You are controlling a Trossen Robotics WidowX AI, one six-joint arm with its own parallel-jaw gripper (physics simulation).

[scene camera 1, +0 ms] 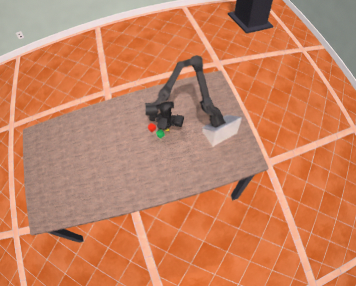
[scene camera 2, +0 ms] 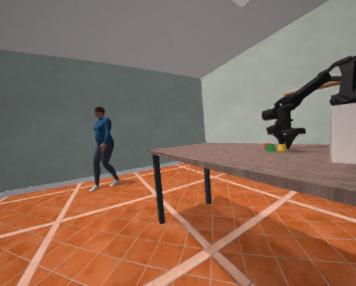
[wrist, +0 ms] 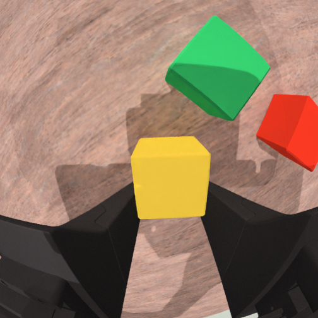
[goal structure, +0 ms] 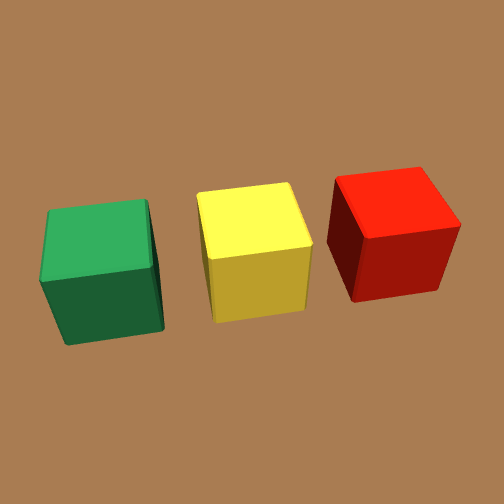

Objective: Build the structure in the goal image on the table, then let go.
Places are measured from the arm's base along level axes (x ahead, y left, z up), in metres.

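Pixels of known places: gripper, between the fingertips: (scene camera 1: 167,125) (scene camera 2: 285,148); arm's base, origin of its link: (scene camera 1: 219,124).
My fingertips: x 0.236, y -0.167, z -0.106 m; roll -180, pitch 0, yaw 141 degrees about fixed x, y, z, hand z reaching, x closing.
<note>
Ahead of a thing's pixels: the offset from my fingertips to its top centre. Level surfaces: height alone.
A yellow cube {dx +0.007, dy +0.009, dz +0.023 m} (wrist: 171,186) (scene camera 2: 282,147) is between the fingertips of my gripper (wrist: 168,186) (scene camera 2: 288,146), which is shut on it, low at the table top. In the scene camera 1 view a sliver of the yellow cube (scene camera 1: 168,130) shows beside the gripper. A green cube {dx +0.057, dy +0.036, dz +0.023 m} (wrist: 218,70) (scene camera 1: 160,134) (scene camera 2: 270,148) lies on the table {dz -0.010 m} (scene camera 1: 100,170) (scene camera 2: 215,152), apart from the yellow one. A red cube (wrist: 292,129) (scene camera 1: 152,127) (scene camera 2: 267,145) lies near the green one, with a gap between them.
The arm's pale base block (scene camera 1: 222,131) (scene camera 2: 344,134) stands at the right end of the table. A person in blue (scene camera 2: 103,132) stands on the floor beyond the table. A dark pedestal (scene camera 1: 252,15) stands on the floor behind the table.
</note>
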